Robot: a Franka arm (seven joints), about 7 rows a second.
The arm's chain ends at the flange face. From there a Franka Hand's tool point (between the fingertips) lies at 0.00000 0.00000 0.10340 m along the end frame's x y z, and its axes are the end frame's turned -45 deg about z.
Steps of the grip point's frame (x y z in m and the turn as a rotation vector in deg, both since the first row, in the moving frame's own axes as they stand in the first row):
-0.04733 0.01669 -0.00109 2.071 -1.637 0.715
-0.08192 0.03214 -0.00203 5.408 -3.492 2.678
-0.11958 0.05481 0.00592 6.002 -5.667 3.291
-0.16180 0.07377 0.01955 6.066 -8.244 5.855
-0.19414 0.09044 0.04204 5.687 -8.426 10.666
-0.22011 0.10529 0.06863 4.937 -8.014 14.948
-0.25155 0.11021 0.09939 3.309 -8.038 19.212
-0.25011 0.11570 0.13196 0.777 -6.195 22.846
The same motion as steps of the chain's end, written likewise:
-0.01694 0.04585 -0.00098 0.307 -2.622 0.715
-0.02393 0.08336 -0.00138 1.355 -6.293 2.678
-0.03098 0.12416 0.00699 0.237 -8.251 3.291
-0.04397 0.16474 0.02119 -1.540 -10.119 5.855
-0.05519 0.19944 0.04366 -1.937 -9.979 10.666
-0.06442 0.22837 0.07001 -2.176 -9.158 14.948
-0.08479 0.25230 0.10057 -3.344 -8.024 19.212
-0.08504 0.25370 0.13257 -3.831 -4.930 22.846

